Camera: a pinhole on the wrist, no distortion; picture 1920 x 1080 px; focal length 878.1 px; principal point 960.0 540.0 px. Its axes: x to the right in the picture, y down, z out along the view. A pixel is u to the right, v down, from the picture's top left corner.
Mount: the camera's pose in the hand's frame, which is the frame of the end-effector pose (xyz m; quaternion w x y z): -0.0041 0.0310 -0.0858 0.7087 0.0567 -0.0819 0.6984
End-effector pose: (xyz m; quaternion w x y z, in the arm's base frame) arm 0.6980 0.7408 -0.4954 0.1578 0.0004 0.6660 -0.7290
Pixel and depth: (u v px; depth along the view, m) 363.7 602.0 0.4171
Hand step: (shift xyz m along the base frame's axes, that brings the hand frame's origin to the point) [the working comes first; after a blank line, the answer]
In the camera's frame: -0.2832 0.0295 0.4171

0.0298 -0.2265 0.3590
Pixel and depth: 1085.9 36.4 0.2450
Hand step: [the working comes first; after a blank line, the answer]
In the camera's frame: 0.0351 -0.1405 0.2450

-0.0830 -0.1915 -0.0229
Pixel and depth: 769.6 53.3 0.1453
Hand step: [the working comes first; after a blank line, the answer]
In the camera's frame: -0.0315 -0.0805 0.1453

-0.0628 -0.0660 0.0199
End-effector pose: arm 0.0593 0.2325 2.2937 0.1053 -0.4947 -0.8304 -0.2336
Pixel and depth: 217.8 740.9 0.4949
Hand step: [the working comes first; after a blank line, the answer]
In the camera's frame: -0.4183 0.1132 0.4949

-0.3264 -0.1439 -0.4638
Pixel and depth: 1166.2 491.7 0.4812
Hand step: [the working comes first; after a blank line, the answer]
In the camera's frame: 0.1130 -0.0265 0.4812

0.0616 0.2248 -0.3392
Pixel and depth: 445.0 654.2 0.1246
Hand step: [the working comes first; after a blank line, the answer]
In the camera's frame: -0.0731 0.0162 0.1246

-0.0425 -0.0352 -0.0475
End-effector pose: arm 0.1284 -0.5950 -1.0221 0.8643 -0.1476 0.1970 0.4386
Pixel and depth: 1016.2 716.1 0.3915
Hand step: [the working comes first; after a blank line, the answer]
In the camera's frame: 0.0251 0.0785 0.3915

0.0271 0.0497 0.3108
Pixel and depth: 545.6 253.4 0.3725
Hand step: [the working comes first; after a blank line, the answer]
In the camera's frame: -0.1758 -0.1216 0.3725

0.2837 0.0543 0.1889
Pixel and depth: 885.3 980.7 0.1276
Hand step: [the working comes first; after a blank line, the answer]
In the camera's frame: -0.0109 0.0640 0.1276

-0.0291 -0.0380 0.0653
